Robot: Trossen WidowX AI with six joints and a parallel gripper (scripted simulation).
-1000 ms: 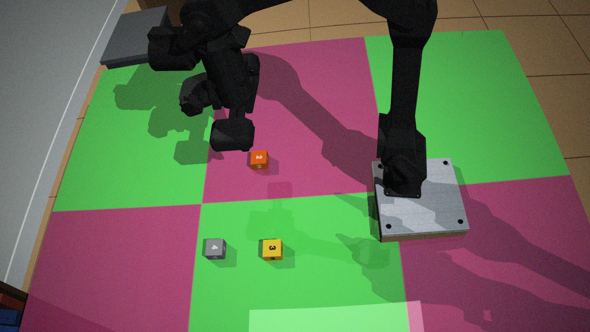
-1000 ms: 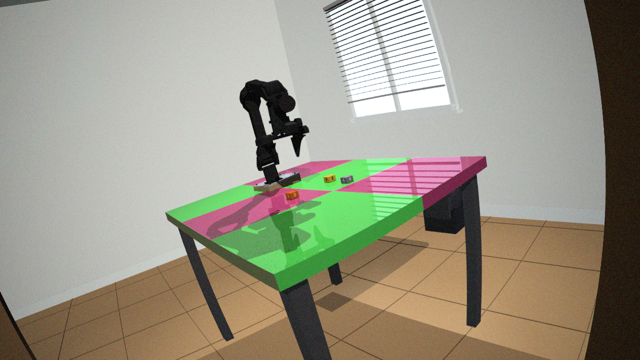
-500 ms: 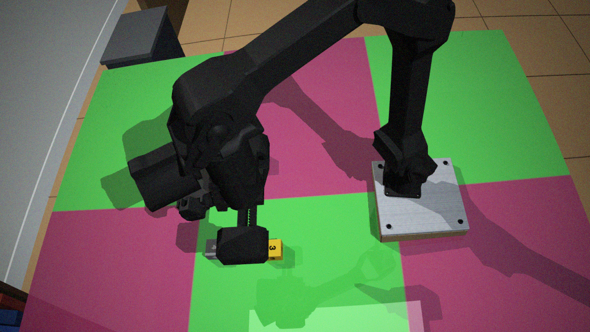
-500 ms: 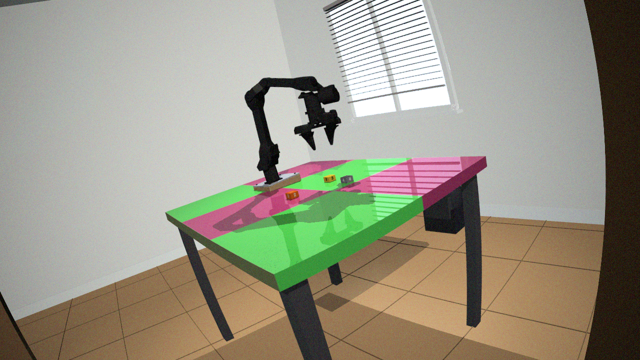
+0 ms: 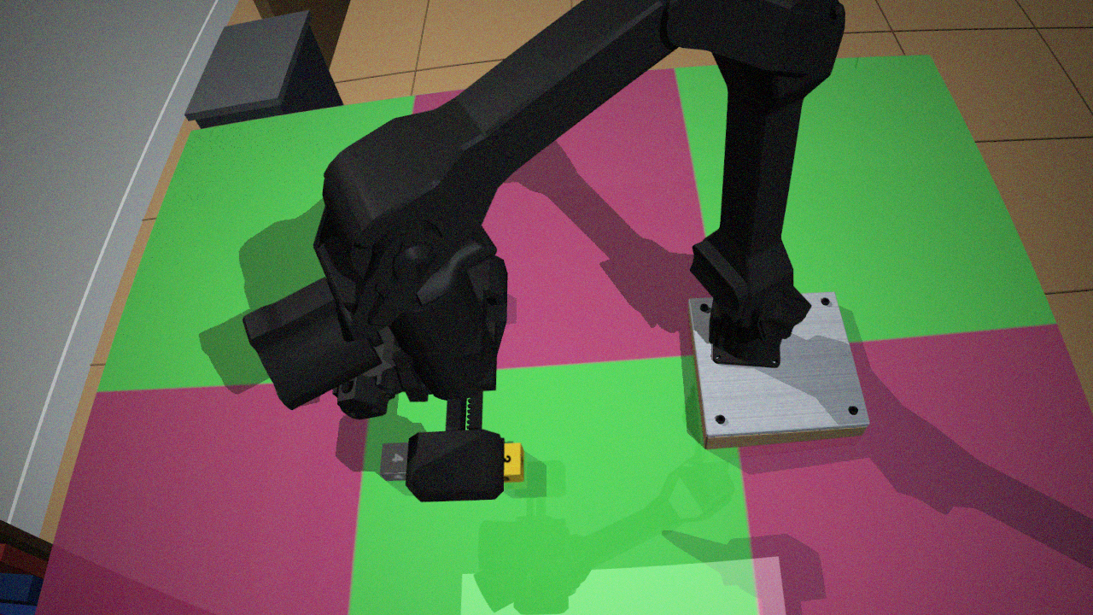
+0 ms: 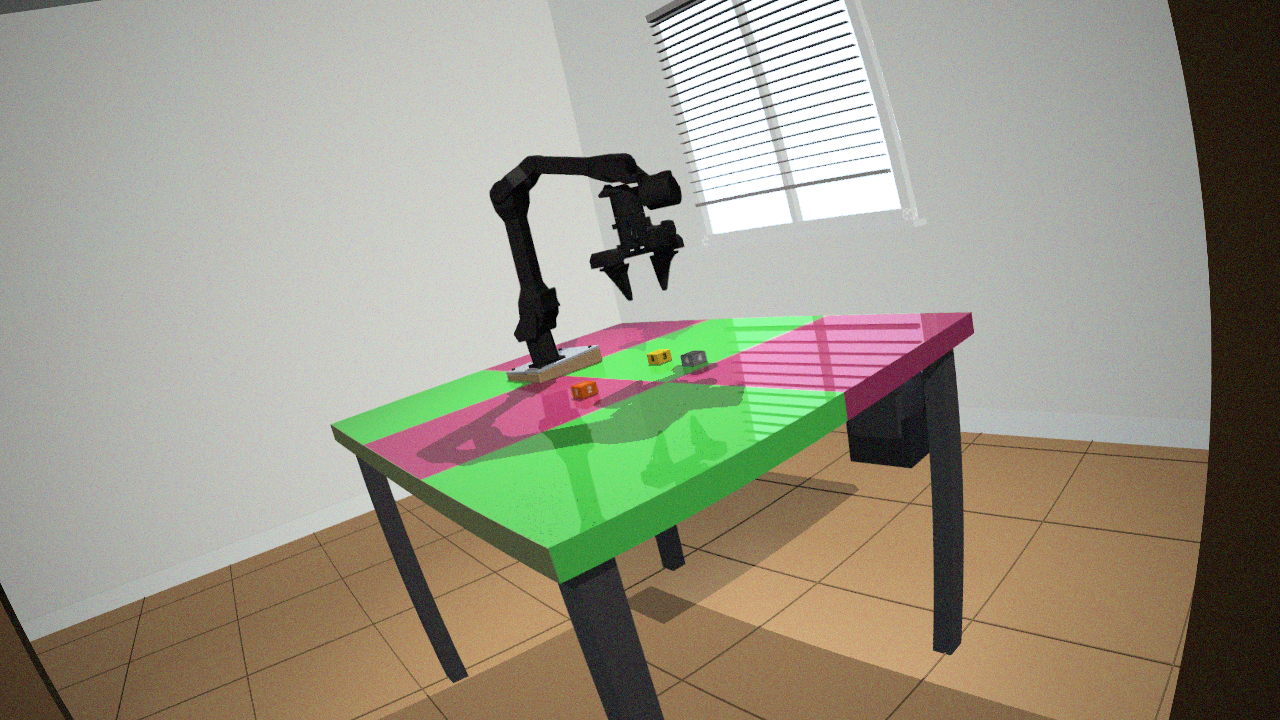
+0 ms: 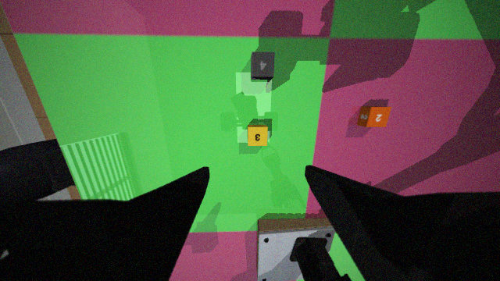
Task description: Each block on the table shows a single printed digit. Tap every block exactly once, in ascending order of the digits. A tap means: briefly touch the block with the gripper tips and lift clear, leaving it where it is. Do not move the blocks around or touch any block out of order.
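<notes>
Now: the yellow block 1 cm to the right of my gripper tip and 12 cm below it. Round my gripper tip: grey block (11 cm ahead, 12 cm below).
</notes>
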